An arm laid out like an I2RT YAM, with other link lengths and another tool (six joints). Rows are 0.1 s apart.
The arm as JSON. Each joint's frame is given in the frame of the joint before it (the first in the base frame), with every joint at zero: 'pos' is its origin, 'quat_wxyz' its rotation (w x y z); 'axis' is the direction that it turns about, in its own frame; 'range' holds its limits. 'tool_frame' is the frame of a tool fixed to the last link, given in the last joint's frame.
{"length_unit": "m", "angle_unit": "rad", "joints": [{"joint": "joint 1", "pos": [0.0, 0.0, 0.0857], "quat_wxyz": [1.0, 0.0, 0.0, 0.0], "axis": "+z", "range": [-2.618, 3.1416]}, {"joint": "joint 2", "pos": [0.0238, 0.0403, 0.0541], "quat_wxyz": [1.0, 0.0, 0.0, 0.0], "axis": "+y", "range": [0.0, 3.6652]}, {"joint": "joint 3", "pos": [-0.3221, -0.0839, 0.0], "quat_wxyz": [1.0, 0.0, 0.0, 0.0], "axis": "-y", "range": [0.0, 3.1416]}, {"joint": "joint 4", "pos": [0.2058, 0.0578, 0.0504], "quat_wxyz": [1.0, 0.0, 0.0, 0.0], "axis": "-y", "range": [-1.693, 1.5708]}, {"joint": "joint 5", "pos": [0.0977, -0.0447, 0.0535], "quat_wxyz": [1.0, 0.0, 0.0, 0.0], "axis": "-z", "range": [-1.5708, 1.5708]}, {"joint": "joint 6", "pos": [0.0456, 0.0, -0.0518], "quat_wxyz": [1.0, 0.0, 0.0, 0.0], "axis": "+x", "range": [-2.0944, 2.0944]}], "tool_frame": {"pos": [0.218, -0.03, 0.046], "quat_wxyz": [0.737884, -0.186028, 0.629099, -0.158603]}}
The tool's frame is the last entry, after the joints.
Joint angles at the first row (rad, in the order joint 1, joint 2, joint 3, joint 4, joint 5, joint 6):
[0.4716, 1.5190, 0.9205, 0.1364, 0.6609, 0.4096]
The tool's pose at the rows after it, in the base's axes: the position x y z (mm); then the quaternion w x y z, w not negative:
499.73, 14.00, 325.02, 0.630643, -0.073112, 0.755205, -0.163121
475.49, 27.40, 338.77, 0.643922, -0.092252, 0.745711, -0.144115
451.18, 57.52, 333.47, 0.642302, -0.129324, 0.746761, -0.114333
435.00, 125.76, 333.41, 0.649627, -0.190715, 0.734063, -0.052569
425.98, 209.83, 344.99, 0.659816, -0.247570, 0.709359, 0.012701
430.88, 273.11, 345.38, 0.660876, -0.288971, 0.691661, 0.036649
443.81, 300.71, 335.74, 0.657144, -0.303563, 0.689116, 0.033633
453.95, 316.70, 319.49, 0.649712, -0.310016, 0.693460, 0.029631
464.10, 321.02, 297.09, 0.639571, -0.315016, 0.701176, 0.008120
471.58, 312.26, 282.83, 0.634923, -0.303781, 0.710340, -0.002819
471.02, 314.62, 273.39, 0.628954, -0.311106, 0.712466, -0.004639
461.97, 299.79, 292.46, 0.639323, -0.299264, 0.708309, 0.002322
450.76, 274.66, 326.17, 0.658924, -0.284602, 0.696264, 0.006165
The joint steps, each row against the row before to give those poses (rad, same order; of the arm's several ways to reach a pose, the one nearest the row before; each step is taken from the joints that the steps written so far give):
[0.0399, -0.1028, -0.0261, -0.0075, 0.0248, -0.0214]
[0.0550, -0.1028, -0.0429, -0.0306, 0.0000, -0.0124]
[0.0966, -0.0799, -0.0338, -0.0720, 0.0000, 0.0123]
[0.1394, -0.0217, -0.0093, -0.0033, -0.0382, -0.0046]
[0.1260, 0.0611, 0.0458, 0.0550, -0.0506, -0.0199]
[0.0554, 0.1196, 0.0583, 0.0767, -0.0338, -0.0428]
[0.0047, 0.0967, 0.0415, 0.0461, -0.0078, -0.0217]
[0.0000, 0.0736, 0.0216, 0.0291, -0.0016, 0.0001]
[-0.0015, 0.0677, 0.0031, 0.0262, 0.0276, -0.0062]
[-0.0138, 0.0277, -0.0168, 0.0245, 0.0170, 0.0183]
[0.0015, 0.0123, -0.0093, 0.0048, -0.0047, -0.0029]
[0.0000, -0.0733, -0.0259, -0.0169, 0.0032, 0.0076]
[-0.0091, -0.1119, -0.0277, -0.0229, 0.0044, -0.0153]

